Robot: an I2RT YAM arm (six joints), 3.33 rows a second.
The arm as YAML. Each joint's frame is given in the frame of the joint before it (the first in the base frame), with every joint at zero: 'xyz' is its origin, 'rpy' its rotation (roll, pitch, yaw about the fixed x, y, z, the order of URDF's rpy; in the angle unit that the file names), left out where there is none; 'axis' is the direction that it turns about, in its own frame. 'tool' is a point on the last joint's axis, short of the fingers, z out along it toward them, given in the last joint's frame.
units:
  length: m
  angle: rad
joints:
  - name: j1
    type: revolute
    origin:
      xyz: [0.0, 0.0, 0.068]
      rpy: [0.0, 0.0, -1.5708]
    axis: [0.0, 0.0, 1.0]
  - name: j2
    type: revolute
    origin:
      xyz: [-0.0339, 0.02, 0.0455]
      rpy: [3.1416, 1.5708, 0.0]
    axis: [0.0, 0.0, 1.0]
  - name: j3
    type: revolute
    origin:
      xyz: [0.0, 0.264, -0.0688]
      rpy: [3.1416, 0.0, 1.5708]
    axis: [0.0, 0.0, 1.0]
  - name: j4
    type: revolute
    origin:
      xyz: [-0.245, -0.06, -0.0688]
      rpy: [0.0, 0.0, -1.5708]
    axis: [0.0, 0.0, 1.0]
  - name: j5
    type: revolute
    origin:
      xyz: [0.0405, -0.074, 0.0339]
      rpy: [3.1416, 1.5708, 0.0]
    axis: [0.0, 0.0, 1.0]
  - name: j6
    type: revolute
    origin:
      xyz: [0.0, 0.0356, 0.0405]
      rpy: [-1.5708, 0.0, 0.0]
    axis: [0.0, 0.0, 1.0]
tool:
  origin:
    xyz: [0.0, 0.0, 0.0]
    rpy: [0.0, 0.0, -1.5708]
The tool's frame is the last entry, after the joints.
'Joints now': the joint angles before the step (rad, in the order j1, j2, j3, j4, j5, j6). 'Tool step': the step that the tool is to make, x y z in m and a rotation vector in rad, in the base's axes. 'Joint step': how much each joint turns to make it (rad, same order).
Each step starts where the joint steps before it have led.
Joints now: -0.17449 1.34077 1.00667 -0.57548 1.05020 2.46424
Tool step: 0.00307 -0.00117 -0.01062 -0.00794 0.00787 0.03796
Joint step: -0.00358 0.00192 -0.05276 0.11296 -0.01937 -0.07491
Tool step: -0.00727 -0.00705 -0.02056 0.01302 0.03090 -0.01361
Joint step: -0.03222 -0.00131 -0.07821 0.05987 -0.01731 -0.01851
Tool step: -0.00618 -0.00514 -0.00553 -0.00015 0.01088 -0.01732
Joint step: -0.02437 -0.01213 -0.03155 0.02008 -0.00261 -0.01325
